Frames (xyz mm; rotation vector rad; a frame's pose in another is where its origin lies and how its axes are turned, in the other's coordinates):
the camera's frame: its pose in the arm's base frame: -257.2 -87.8 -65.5 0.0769 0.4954 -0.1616
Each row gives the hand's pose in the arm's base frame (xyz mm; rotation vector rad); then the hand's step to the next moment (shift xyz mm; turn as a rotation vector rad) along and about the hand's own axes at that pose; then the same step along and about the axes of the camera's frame.
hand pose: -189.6 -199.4 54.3 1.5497 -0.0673 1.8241
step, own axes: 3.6 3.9 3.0 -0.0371 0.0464 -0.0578
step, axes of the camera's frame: -2.0 -2.2 5.3 -0.0463 -0.0378 -0.0574
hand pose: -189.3 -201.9 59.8 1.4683 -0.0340 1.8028
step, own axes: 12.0 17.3 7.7 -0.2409 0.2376 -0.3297
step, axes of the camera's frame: -11.9 -8.8 16.9 -0.2331 -0.2116 -0.3522
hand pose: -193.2 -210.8 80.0 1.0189 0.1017 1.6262
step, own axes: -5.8 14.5 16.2 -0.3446 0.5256 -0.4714
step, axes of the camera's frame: -5.4 -16.2 14.7 -0.4965 -0.3856 -0.4713
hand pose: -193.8 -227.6 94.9 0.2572 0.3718 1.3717
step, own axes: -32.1 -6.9 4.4 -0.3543 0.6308 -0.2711
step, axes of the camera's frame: 4.8 -31.4 9.3 -0.6203 -0.3635 -0.2829
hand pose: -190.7 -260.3 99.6 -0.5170 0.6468 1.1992
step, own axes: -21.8 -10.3 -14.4 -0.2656 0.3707 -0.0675
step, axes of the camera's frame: 3.2 -26.5 8.8 -0.4150 -0.1865 -0.0744
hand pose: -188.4 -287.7 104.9 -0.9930 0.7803 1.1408
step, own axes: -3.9 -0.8 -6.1 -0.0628 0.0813 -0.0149
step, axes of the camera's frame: 0.1 -7.0 1.9 -0.0937 -0.0427 -0.0131
